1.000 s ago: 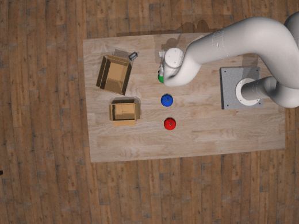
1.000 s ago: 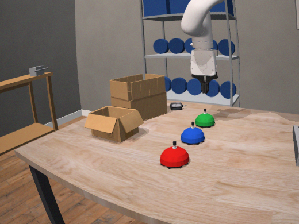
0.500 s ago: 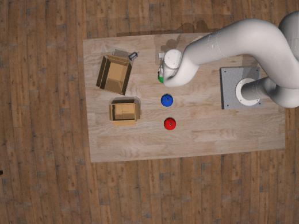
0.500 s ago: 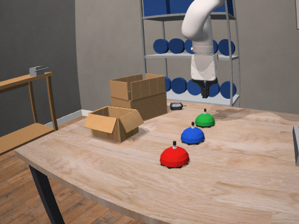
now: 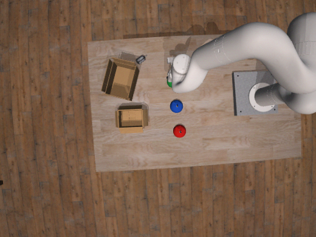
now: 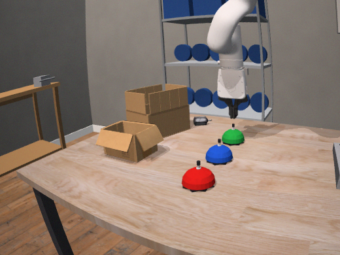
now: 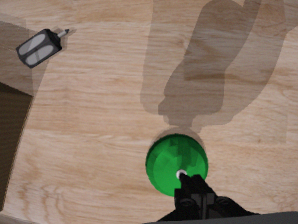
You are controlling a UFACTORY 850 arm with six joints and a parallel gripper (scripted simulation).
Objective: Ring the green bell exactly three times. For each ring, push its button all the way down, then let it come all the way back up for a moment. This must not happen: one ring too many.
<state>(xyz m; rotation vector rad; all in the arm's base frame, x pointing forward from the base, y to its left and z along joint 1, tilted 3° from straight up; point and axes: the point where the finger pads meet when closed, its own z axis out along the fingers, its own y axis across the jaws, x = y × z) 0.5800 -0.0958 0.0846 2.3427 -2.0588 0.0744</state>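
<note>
Right now my hand is 7 cm above the green bell. The rest, counted from my hand: red bell 32 cm to the left, 7 cm below, 4 cm behind; then blue bell 16 cm to the left, 7 cm below, 2 cm behind; then small dark device 20 cm ahead, 14 cm to the right, 9 cm below.
</note>
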